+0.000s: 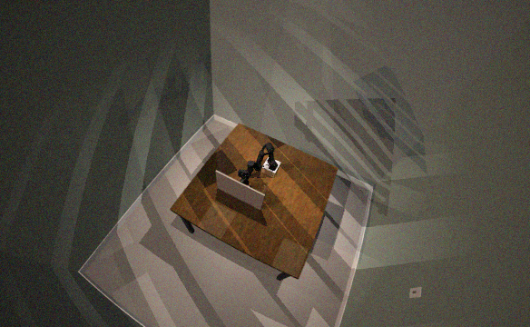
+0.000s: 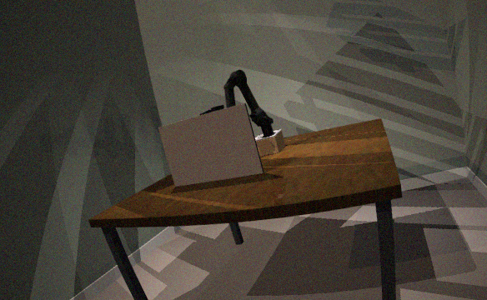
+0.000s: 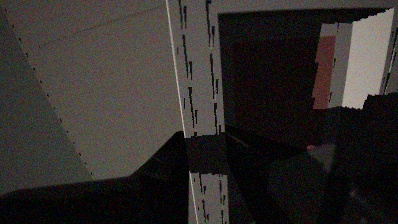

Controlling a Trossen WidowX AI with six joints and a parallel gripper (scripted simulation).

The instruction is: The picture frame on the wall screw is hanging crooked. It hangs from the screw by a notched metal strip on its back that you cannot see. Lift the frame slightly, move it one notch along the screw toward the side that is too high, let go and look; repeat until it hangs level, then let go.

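My gripper tip is 50 mm above the picture frame, 10 mm to the right of it and 10 mm short of it. The rest, counted from my gripper tip: wall panel: 70 mm below, 20 mm ahead.
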